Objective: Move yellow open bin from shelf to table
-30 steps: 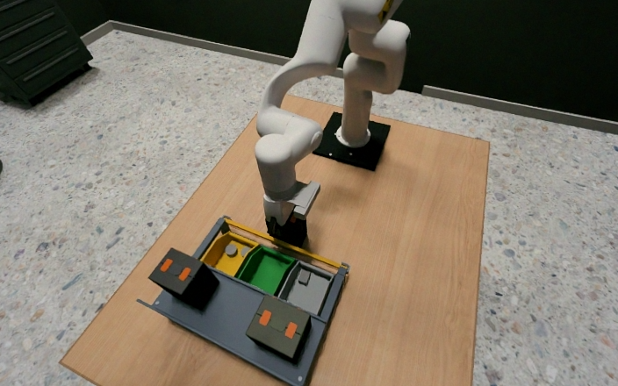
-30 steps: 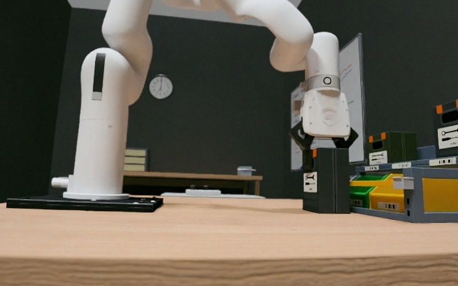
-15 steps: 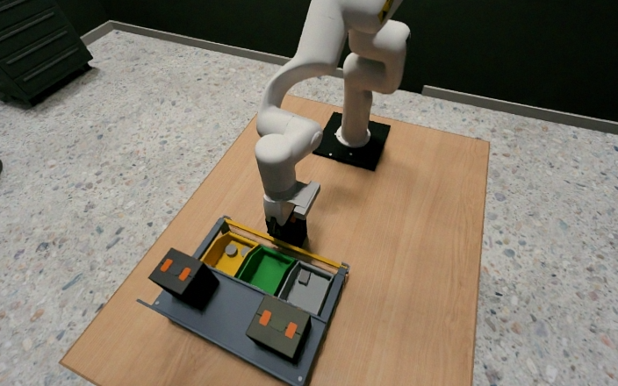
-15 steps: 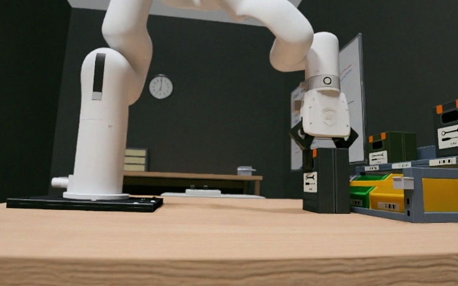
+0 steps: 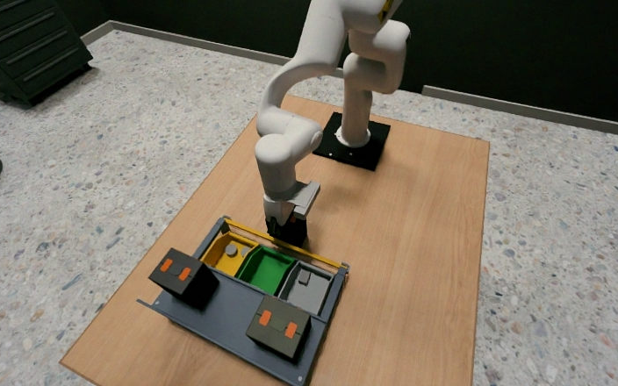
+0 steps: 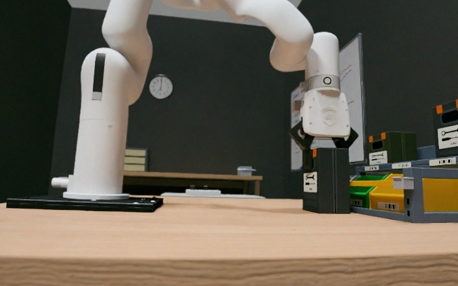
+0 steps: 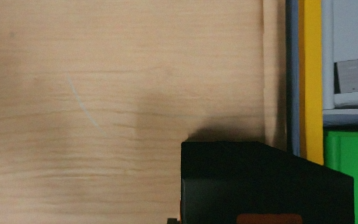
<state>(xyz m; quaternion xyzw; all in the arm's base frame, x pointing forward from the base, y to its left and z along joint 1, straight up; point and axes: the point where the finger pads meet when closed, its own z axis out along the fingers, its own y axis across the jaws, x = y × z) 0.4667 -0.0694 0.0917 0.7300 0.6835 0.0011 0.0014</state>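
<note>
Now: the dark box 40 mm below my hand. Round my hand: thin yellow strip (50 mm ahead, 40 mm below); green bin (150 mm ahead, 60 mm below); grey shelf (180 mm ahead, 40 mm below, 10 mm to the right).
</note>
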